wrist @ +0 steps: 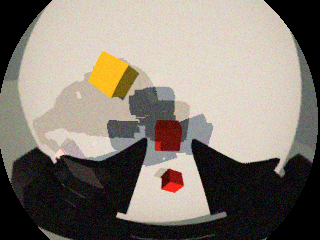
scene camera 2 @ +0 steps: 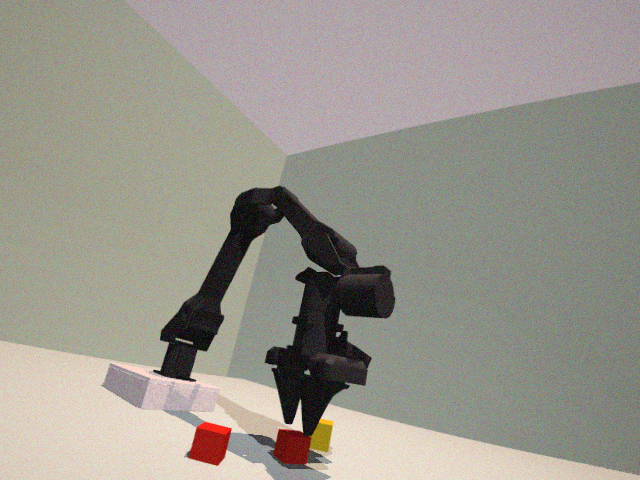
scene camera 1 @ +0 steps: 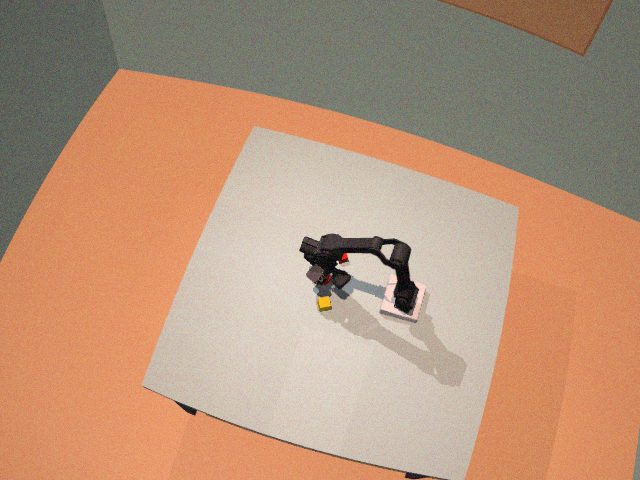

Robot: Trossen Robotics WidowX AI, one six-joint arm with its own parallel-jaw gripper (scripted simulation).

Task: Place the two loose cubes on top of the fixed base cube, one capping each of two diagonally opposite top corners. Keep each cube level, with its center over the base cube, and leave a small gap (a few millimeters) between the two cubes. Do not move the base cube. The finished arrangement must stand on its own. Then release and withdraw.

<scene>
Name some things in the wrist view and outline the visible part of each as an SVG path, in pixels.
My gripper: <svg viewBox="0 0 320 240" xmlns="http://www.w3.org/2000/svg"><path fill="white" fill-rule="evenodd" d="M11 185L37 227L69 240L264 240L296 204L312 163L297 152L288 159L284 177L275 172L280 157L239 163L193 139L193 160L209 212L225 212L227 216L189 225L140 224L116 217L117 212L128 213L147 153L148 137L103 161L60 155L61 164L69 173L63 184L53 173L52 159L39 148L33 148L21 159L13 160Z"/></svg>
A yellow cube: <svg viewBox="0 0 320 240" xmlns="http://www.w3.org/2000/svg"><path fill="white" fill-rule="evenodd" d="M101 52L99 60L96 61L95 67L93 67L88 83L100 89L100 92L105 93L111 99L116 96L127 95L128 89L131 89L133 81L136 80L139 73L131 65L125 64L124 61L117 59L117 57L109 55L109 53L104 51Z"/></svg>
A red cube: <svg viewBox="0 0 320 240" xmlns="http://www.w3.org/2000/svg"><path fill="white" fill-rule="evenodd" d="M157 120L156 151L180 151L183 129L181 129L179 121Z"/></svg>
</scene>
